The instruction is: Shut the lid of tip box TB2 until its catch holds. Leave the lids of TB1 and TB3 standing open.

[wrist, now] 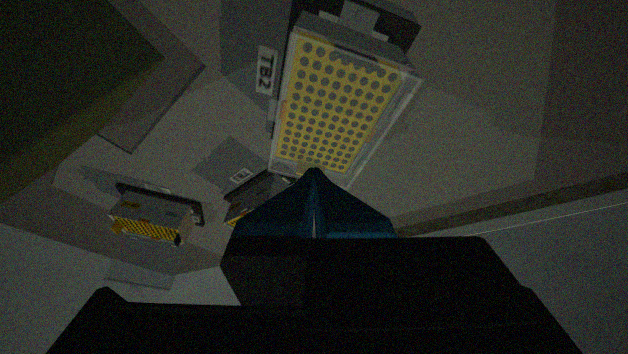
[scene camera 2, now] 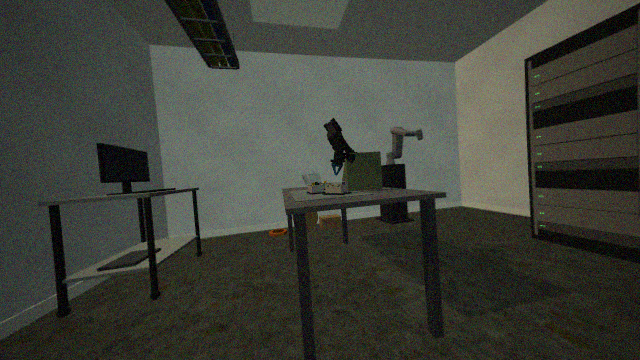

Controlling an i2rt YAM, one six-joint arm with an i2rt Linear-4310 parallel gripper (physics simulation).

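Seen in the pictures: gripper, fingertip midpoint: (wrist: 313, 175) (scene camera 2: 336, 175); arm's base at its link origin: (scene camera 2: 357, 167).
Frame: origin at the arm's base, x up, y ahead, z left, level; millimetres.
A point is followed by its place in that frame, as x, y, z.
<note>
Tip box TB2 (wrist: 340, 105) {-92, 246, 199}, with a yellow, round-holed rack, is at the upper middle of the wrist view beside its TB2 label (wrist: 266, 70) {-167, 204, 142}. Its clear lid (wrist: 385, 131) {-92, 285, 213} lies over the rack, low or flat; whether the catch holds cannot be told. TB1 (wrist: 152, 215) {-124, 217, -207} is at the lower left; a faint pale panel shows below it. TB3 (wrist: 255, 195) {-133, 303, 0} is partly hidden behind the fingers, its lid unclear. In scene camera 2, a clear lid (scene camera 2: 311, 178) {-64, 299, -298} stands open above small pale boxes (scene camera 2: 336, 188) {-130, 281, 223}. My gripper (scene camera 2: 336, 173) {-49, 256, 169} (wrist: 313, 175) {-49, 256, 169} is shut and empty, its tips over TB2's near end in the wrist view.
A green upright block (scene camera 2: 364, 171) {-37, 0, 94} (wrist: 60, 75) {-83, 105, 74} stands beside the arm on the table (scene camera 2: 370, 198) {-172, 221, 507}. Another robot arm (scene camera 2: 397, 145) stands on a dark pedestal behind. A desk with a monitor (scene camera 2: 123, 164) is at the left, and a tall rack (scene camera 2: 529, 150) at the right.
</note>
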